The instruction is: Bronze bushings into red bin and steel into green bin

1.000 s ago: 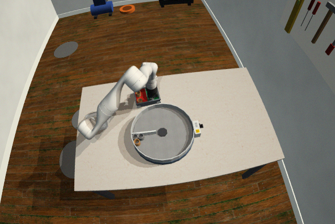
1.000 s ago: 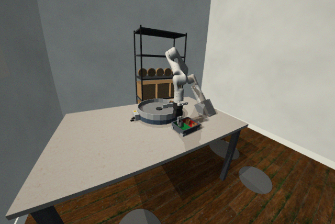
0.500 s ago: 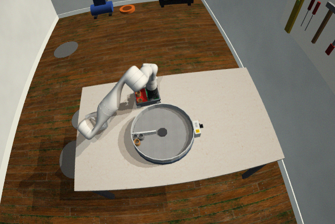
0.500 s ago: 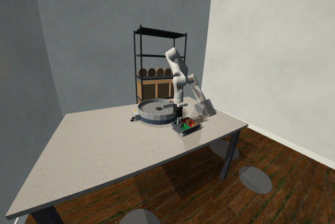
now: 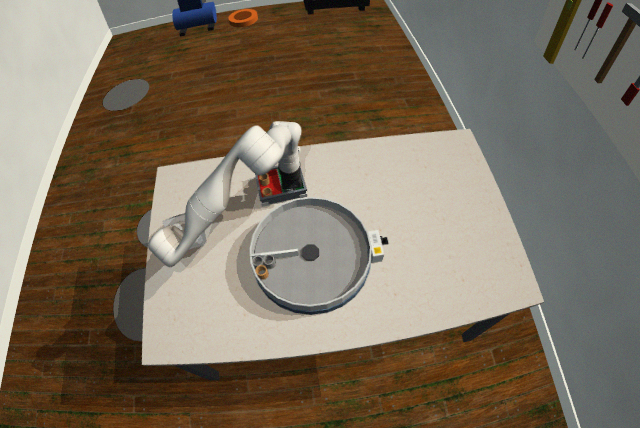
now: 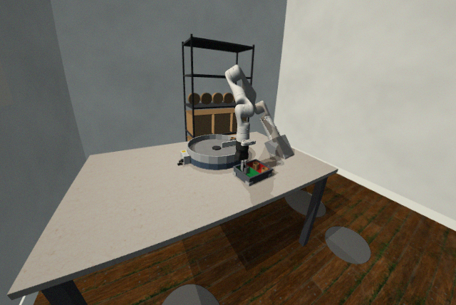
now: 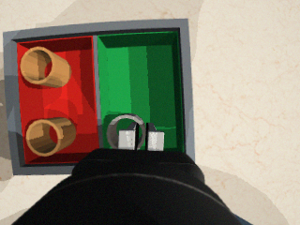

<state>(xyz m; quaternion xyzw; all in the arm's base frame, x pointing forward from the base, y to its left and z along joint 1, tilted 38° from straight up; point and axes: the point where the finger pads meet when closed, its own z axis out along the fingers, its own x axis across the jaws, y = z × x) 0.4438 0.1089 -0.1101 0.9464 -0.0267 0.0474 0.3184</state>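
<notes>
My hand is 40 mm past the bin, 40 mm to the right of it and 20 mm above it. From my hand the other things lie so: grey turntable: 10 mm ahead, 310 mm to the right, 10 mm above.
</notes>
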